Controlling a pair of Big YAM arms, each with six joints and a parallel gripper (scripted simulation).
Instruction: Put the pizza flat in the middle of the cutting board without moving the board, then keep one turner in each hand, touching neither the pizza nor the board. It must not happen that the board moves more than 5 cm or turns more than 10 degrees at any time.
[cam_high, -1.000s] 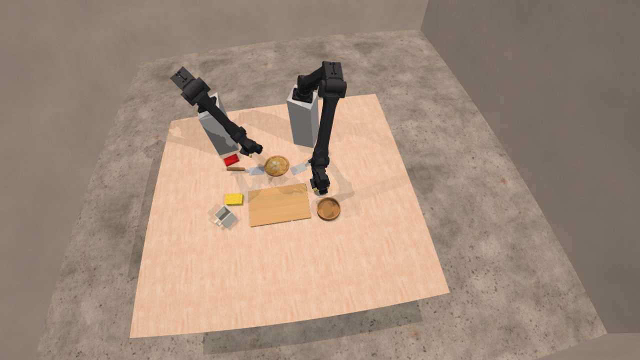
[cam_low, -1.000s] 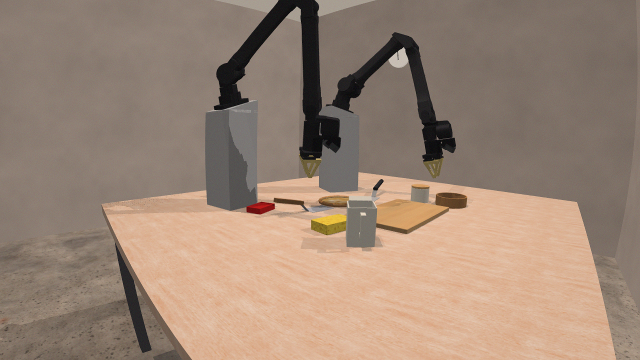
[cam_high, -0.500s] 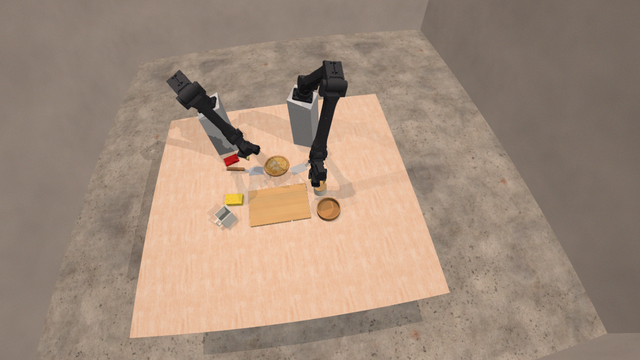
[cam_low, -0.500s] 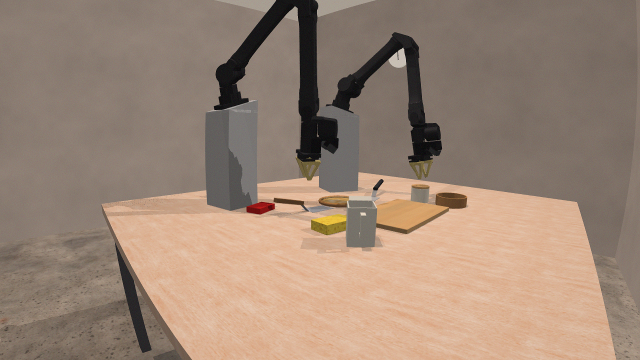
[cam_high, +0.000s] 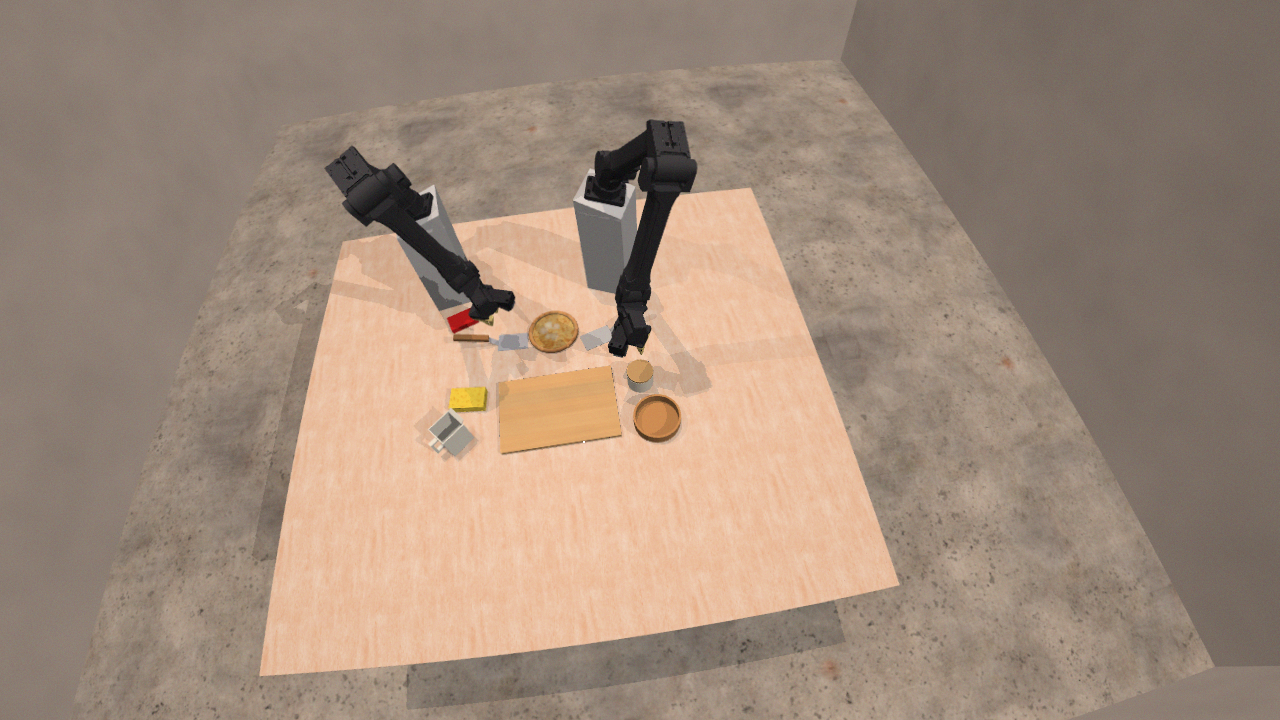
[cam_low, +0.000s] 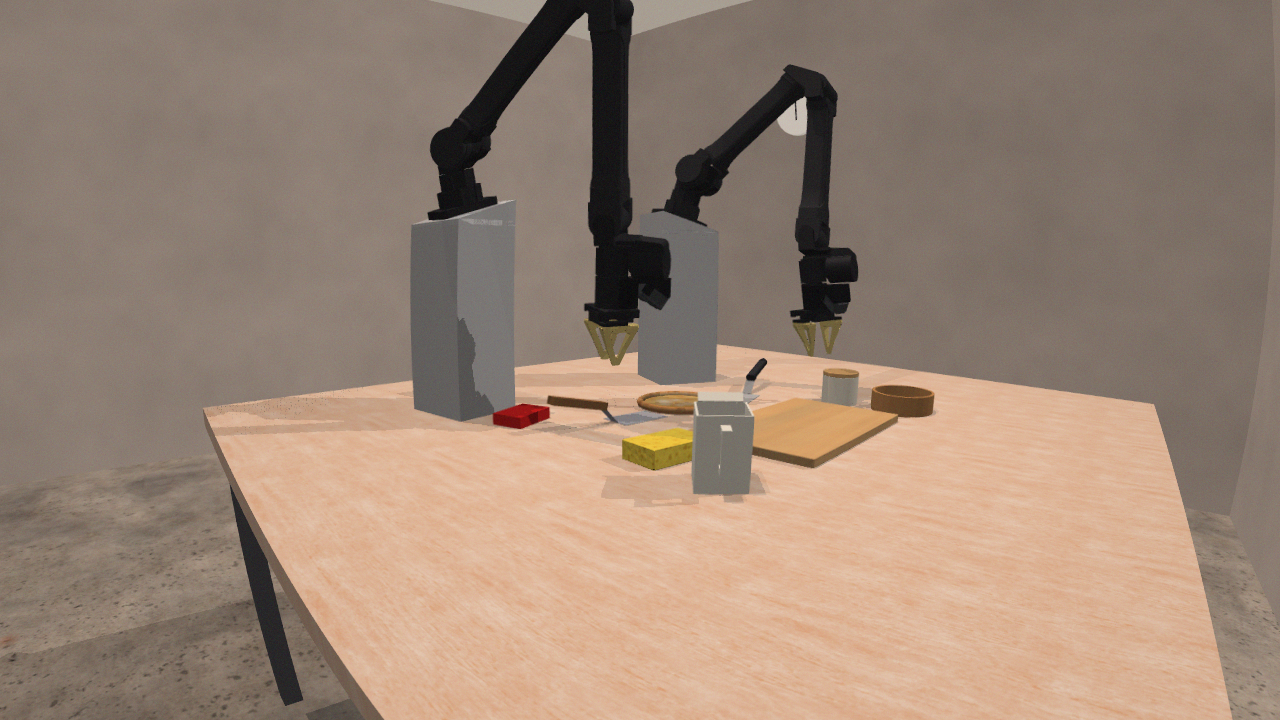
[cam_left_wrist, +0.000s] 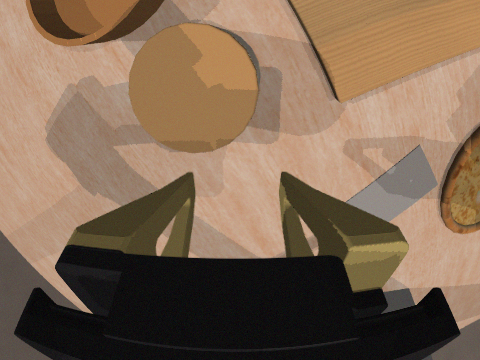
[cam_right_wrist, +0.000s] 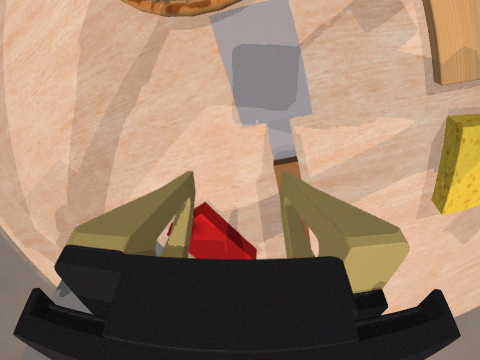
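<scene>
My left hand is 160 mm past the black-handled turner, 80 mm above it and 30 mm to the left of it. Round my left hand: lidded canister (70 mm below, 50 mm ahead, 10 mm to the left); then wooden bowl (190 mm ahead, 90 mm below, 50 mm to the left); then cutting board (250 mm to the right, 130 mm ahead, 100 mm below).
Now: the brown-handled turner 90 mm below my right hand, 20 mm to the right of it and 20 mm ahead of it. Round my right hand: grey mug: 370 mm ahead, 120 mm to the right, 60 mm below; then pizza: 180 mm to the left, 110 mm below; then cutting board: 290 mm ahead, 190 mm to the left, 100 mm below.
</scene>
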